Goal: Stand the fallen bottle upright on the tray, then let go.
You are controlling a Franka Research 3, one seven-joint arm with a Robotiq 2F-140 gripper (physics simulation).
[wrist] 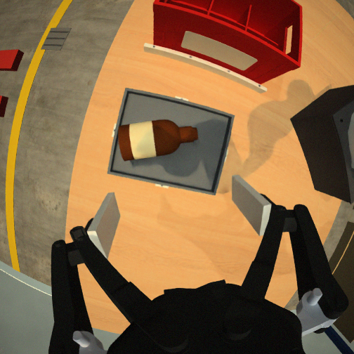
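Note:
A brown bottle (164,138) with a cream label lies on its side in the grey tray (212,187). Its base is at the tray's left wall and its neck points to the right of the view. My gripper (174,196) is open and empty, its two flat pads wide apart. In the view the pads stand below the tray, with the bottle ahead of them and not between them.
A red crate (225,47) with compartments stands beyond the tray, behind a pale strip (205,67) on the wooden table (175,250). A dark box (322,145) stands at the right. Red objects (9,60) show at the far left beyond the table's edge.

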